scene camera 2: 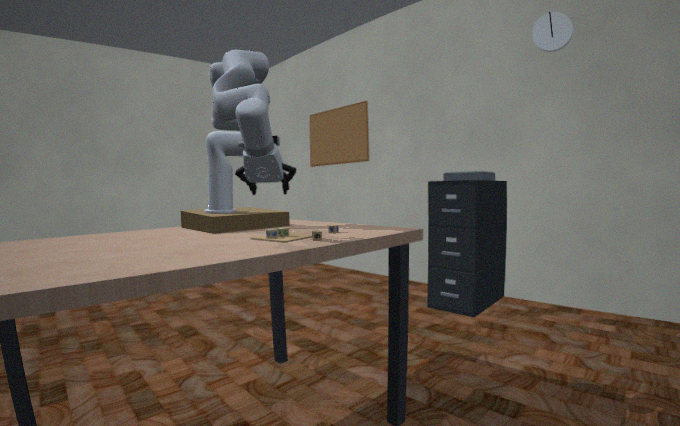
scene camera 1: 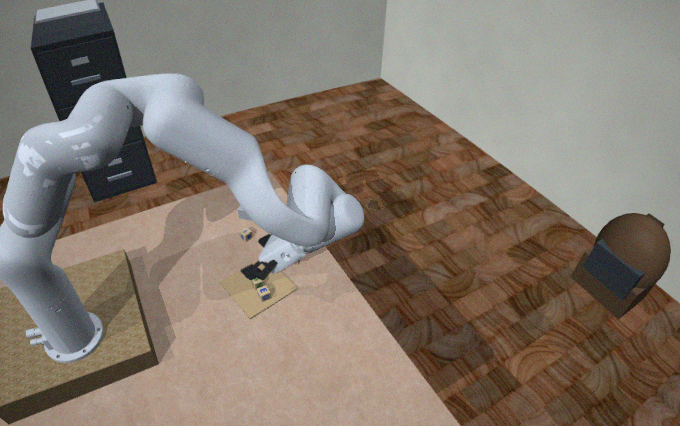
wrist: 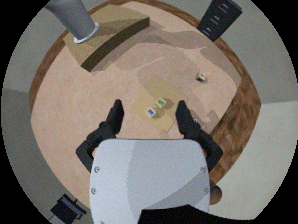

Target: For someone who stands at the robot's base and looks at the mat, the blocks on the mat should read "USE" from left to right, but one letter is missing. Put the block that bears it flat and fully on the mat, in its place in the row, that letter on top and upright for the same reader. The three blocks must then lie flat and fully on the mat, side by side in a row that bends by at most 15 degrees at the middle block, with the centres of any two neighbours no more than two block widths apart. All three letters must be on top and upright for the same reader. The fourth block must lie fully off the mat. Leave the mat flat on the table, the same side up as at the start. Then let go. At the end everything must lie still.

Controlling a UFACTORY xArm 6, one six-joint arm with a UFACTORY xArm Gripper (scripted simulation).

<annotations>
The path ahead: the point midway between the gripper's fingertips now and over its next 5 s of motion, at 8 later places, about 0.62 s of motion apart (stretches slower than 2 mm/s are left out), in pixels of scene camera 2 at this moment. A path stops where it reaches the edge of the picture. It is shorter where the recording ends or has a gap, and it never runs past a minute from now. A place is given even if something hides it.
My gripper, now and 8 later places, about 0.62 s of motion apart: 270, 191; 289, 195; 315, 188; 315, 193; 315, 200; 315, 207; 315, 211; 316, 218; 316, 226
</annotations>
